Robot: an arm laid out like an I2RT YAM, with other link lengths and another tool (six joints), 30 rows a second.
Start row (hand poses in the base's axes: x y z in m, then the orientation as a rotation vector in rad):
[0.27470, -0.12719, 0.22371, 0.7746, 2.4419, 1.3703]
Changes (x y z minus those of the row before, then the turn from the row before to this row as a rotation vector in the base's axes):
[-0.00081, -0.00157, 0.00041, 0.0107, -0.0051, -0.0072]
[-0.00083, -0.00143, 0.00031, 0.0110, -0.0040, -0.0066]
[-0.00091, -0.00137, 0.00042, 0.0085, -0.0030, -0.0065]
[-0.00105, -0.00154, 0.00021, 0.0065, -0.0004, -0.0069]
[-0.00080, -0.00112, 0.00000, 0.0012, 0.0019, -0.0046]
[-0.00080, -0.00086, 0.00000, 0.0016, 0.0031, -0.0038]
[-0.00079, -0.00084, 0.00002, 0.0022, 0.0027, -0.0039]
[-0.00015, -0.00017, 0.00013, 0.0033, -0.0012, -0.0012]
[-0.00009, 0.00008, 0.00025, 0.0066, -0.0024, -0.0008]
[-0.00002, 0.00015, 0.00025, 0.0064, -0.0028, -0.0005]
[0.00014, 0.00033, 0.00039, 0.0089, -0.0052, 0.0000]
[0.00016, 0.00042, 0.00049, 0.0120, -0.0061, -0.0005]
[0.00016, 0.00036, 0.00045, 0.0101, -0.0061, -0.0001]
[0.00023, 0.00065, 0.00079, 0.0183, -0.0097, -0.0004]
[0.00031, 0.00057, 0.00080, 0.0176, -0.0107, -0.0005]
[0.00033, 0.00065, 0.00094, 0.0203, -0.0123, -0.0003]
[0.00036, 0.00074, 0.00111, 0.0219, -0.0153, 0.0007]
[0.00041, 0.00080, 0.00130, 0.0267, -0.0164, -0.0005]
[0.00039, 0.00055, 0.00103, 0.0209, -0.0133, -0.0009]
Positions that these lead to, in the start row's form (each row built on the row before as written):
[0.27389, -0.12876, 0.22412, 0.7807, 2.4275, 1.3822]
[0.27306, -0.13019, 0.22443, 0.7871, 2.4141, 1.3945]
[0.27215, -0.13156, 0.22485, 0.7936, 2.4028, 1.4034]
[0.27110, -0.13310, 0.22506, 0.8023, 2.3941, 1.4094]
[0.27030, -0.13422, 0.22506, 0.8093, 2.3915, 1.4091]
[0.26950, -0.13508, 0.22506, 0.8166, 2.3902, 1.4095]
[0.26871, -0.13592, 0.22508, 0.8238, 2.3882, 1.4107]
[0.26856, -0.13609, 0.22521, 0.8248, 2.3847, 1.4147]
[0.26847, -0.13601, 0.22546, 0.8251, 2.3789, 1.4232]
[0.26845, -0.13586, 0.22571, 0.8247, 2.3731, 1.4316]
[0.26859, -0.13553, 0.22610, 0.8222, 2.3646, 1.4436]
[0.26875, -0.13511, 0.22659, 0.8201, 2.3534, 1.4594]
[0.26891, -0.13475, 0.22704, 0.8171, 2.3434, 1.4728]
[0.26914, -0.13410, 0.22783, 0.8131, 2.3259, 1.4968]
[0.26945, -0.13353, 0.22863, 0.8080, 2.3079, 1.5198]
[0.26978, -0.13288, 0.22957, 0.8018, 2.2871, 1.5462]
[0.27014, -0.13214, 0.23068, 0.7921, 2.2637, 1.5749]
[0.27055, -0.13134, 0.23198, 0.7836, 2.2353, 1.6087]
[0.27094, -0.13079, 0.23301, 0.7769, 2.2121, 1.6346]

